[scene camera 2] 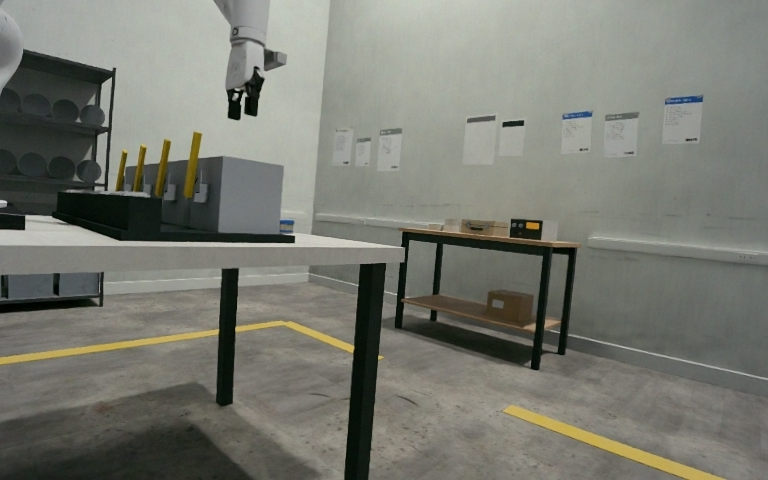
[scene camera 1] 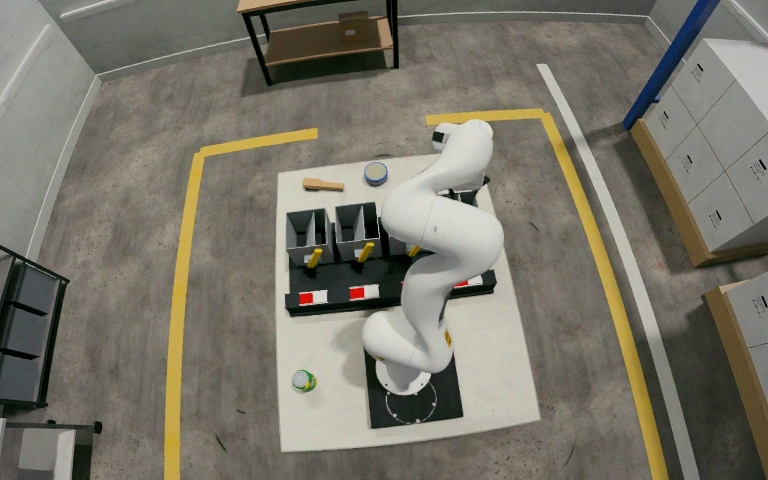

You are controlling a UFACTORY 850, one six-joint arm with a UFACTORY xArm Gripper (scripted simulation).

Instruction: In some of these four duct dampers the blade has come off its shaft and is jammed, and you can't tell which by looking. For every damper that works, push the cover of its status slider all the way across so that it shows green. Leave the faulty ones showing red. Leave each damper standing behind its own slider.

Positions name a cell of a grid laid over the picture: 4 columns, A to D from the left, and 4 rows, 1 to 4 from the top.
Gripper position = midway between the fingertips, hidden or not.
In view: my gripper (scene camera 2: B1), a damper (scene camera 2: B2), a damper (scene camera 2: A2) and a damper (scene camera 1: B2).
